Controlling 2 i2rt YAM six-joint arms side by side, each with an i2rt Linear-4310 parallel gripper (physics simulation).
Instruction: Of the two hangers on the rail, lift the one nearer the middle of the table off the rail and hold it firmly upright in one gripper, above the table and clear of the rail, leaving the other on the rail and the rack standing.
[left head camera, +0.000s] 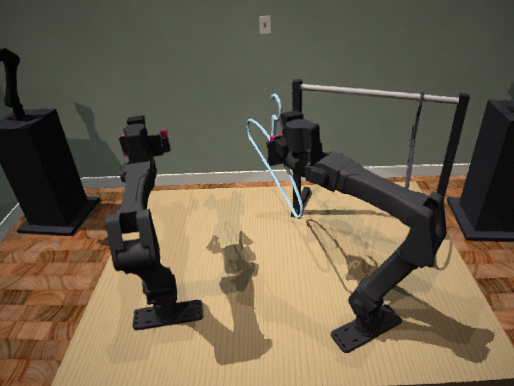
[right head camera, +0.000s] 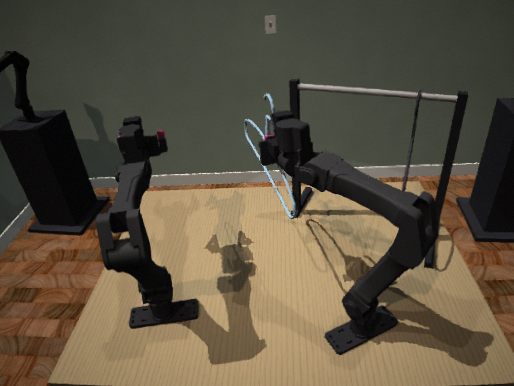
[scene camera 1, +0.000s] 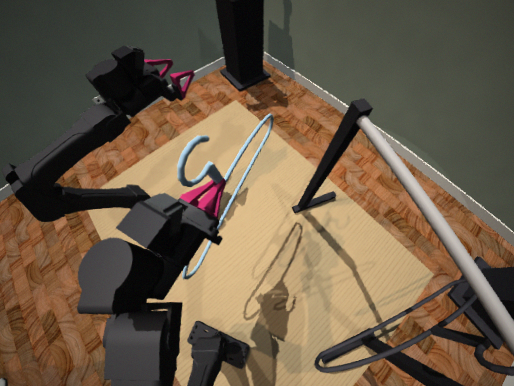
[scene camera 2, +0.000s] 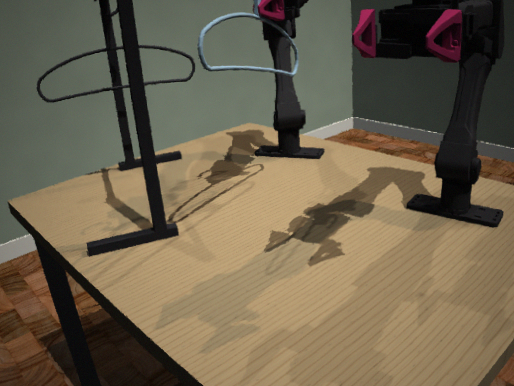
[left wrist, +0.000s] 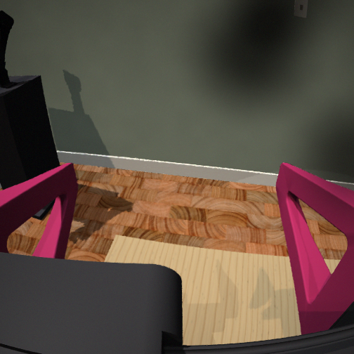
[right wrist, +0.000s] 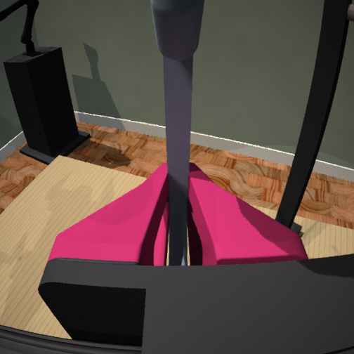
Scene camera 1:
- my left gripper: 182, 66
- my right gripper: 222, 179
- light blue hanger: 210, 169
